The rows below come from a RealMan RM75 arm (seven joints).
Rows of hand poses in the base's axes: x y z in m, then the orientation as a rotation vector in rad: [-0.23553, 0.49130, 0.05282, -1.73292, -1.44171, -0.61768]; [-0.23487, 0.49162, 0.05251, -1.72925, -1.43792, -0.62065]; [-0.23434, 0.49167, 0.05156, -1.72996, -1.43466, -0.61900]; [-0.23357, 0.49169, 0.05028, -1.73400, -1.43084, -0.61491]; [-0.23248, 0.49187, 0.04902, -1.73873, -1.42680, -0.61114]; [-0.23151, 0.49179, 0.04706, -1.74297, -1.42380, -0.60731]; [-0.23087, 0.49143, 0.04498, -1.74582, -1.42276, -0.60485]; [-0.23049, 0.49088, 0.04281, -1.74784, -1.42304, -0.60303]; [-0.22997, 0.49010, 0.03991, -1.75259, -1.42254, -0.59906]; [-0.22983, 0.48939, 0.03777, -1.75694, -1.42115, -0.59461]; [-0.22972, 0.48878, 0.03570, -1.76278, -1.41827, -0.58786]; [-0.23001, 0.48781, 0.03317, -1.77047, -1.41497, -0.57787]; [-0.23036, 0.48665, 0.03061, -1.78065, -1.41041, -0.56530]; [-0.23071, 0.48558, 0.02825, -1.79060, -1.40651, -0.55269]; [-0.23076, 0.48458, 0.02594, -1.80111, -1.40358, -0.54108]
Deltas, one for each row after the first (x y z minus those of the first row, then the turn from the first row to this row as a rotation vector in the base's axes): [0.00066, 0.00032, -0.00031, 0.00538, 0.00069, -0.00053]; [0.00119, 0.00037, -0.00126, 0.00603, 0.00354, -0.00174]; [0.00196, 0.00039, -0.00254, 0.00390, 0.00787, -0.00427]; [0.00305, 0.00057, -0.00380, 0.00150, 0.01203, -0.00740]; [0.00402, 0.00049, -0.00576, -0.00111, 0.01569, -0.00979]; [0.00466, 0.00013, -0.00784, -0.00333, 0.01751, -0.01102]; [0.00504, -0.00042, -0.01001, -0.00544, 0.01827, -0.01143]; [0.00556, -0.00120, -0.01291, -0.00973, 0.02051, -0.01301]; [0.00570, -0.00191, -0.01505, -0.01345, 0.02361, -0.01456]; [0.00581, -0.00252, -0.01712, -0.01819, 0.02883, -0.01680]; [0.00552, -0.00349, -0.01965, -0.02507, 0.03612, -0.01917]; [0.00517, -0.00465, -0.02221, -0.03391, 0.04540, -0.02264]; [0.00482, -0.00572, -0.02457, -0.04299, 0.05429, -0.02569]; [0.00477, -0.00672, -0.02688, -0.05266, 0.06186, -0.02902]
